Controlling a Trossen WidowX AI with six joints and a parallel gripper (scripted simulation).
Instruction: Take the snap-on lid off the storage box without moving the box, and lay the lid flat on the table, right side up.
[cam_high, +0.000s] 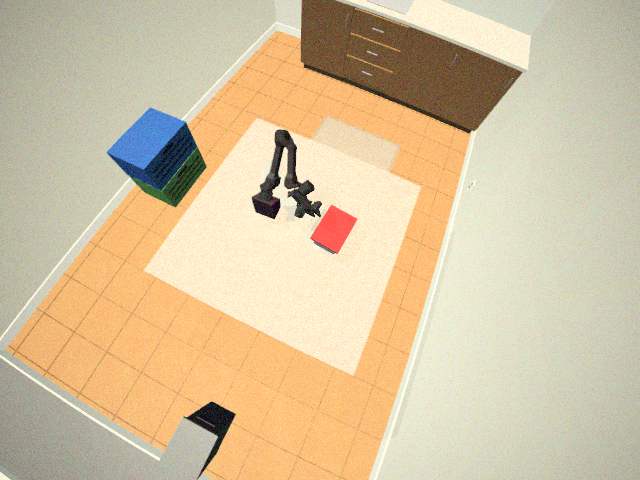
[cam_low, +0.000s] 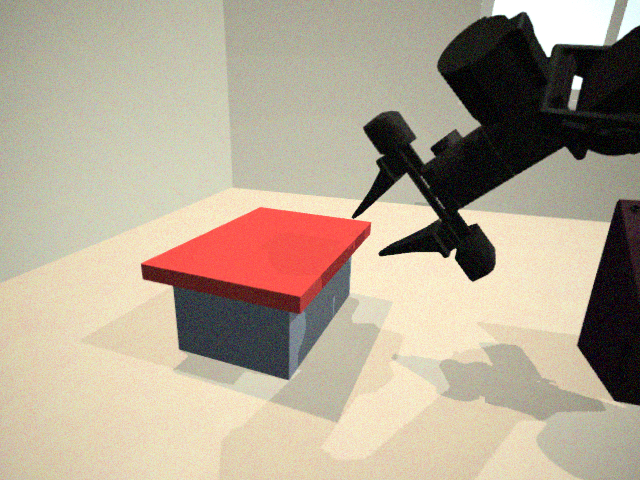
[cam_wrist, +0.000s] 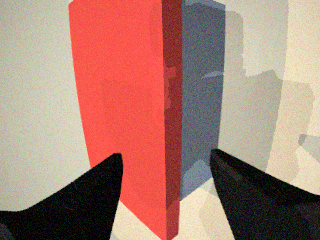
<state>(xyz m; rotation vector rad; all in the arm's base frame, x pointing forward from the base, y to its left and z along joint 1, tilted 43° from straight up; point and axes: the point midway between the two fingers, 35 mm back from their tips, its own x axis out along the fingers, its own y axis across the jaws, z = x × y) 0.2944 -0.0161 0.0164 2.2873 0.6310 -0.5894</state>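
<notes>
Right now the red lid is 110 mm ahead of my gripper tip, 30 mm to the right of it and 30 mm below it. The rest, counted from my gripper tip: storage box 110 mm ahead, 80 mm below, 30 mm to the right.
</notes>
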